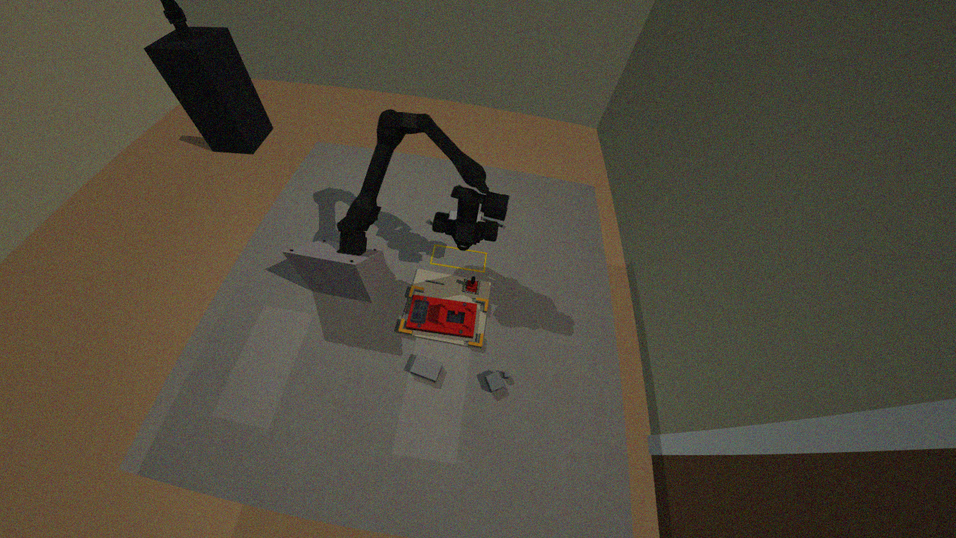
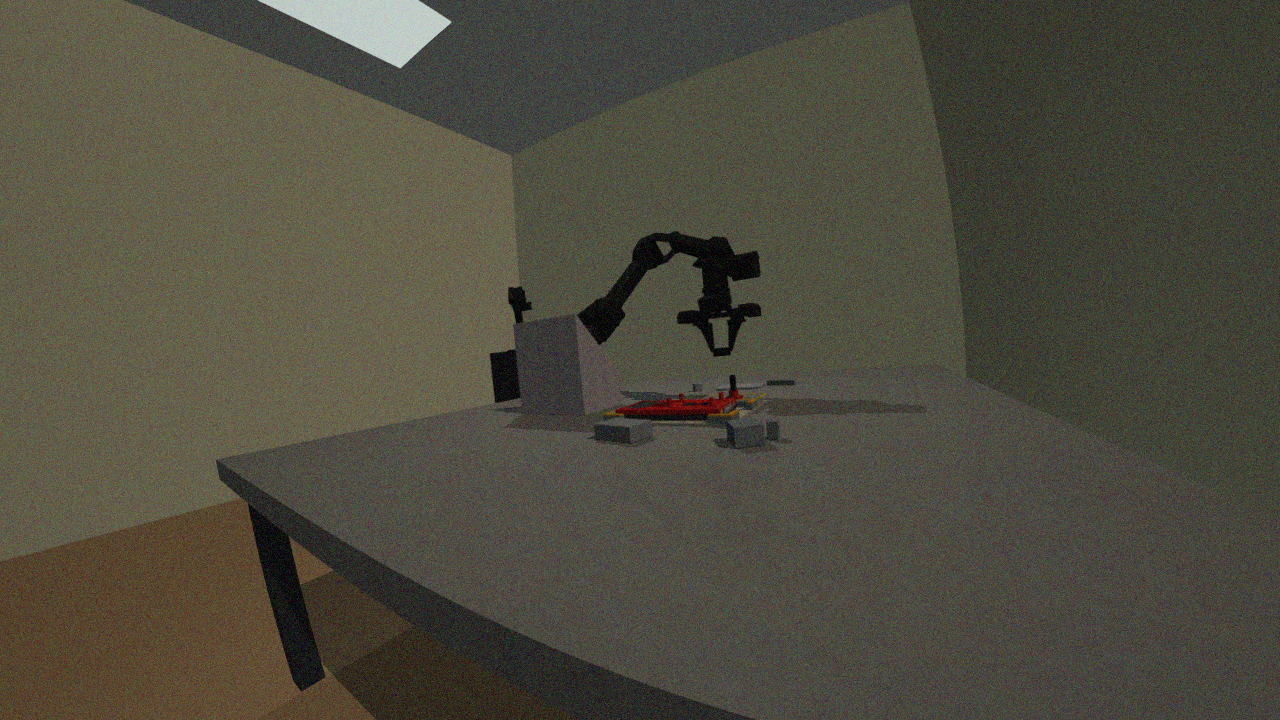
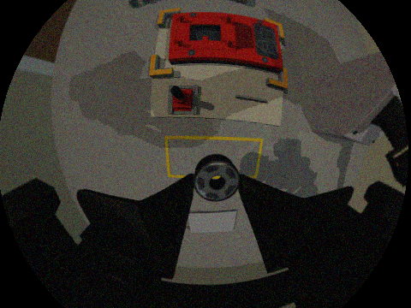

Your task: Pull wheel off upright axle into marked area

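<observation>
The dark axle is 100 mm to the right of my gripper tip, 70 mm below it and 40 mm ahead of it. Also, from my gripper tip: grey wheel right at my gripper tip.
</observation>
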